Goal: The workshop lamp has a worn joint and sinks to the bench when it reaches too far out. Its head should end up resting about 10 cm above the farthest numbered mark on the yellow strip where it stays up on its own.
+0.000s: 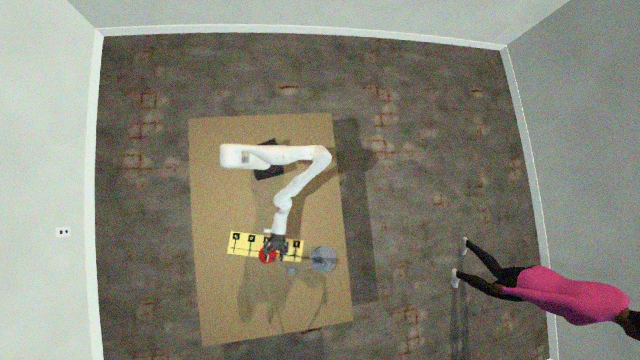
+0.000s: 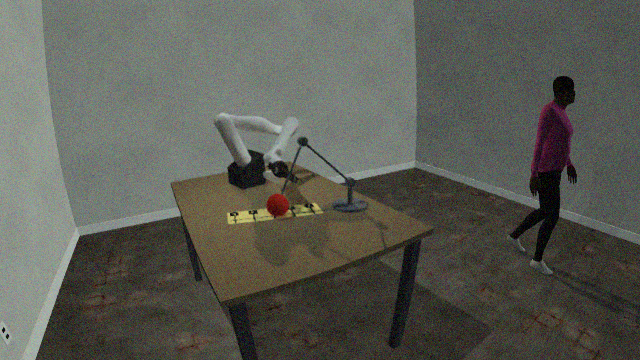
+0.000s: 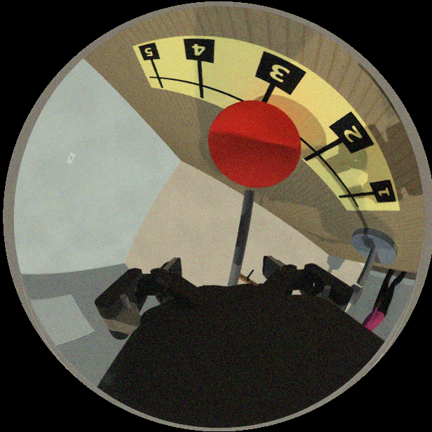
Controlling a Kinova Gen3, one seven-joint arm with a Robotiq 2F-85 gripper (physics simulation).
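Note:
The lamp's red ball head sits low over the yellow strip, near mark 3. Whether it touches the strip is unclear. Mark 5 is at the strip's end opposite the lamp's round grey base. The lamp's elbow is raised, and its thin outer arm slopes down to the head. My gripper is open around this arm above the head, holding nothing.
The wooden table carries the strip, the lamp and my arm's black base. A person in a pink top is on the floor beyond the table's lamp side.

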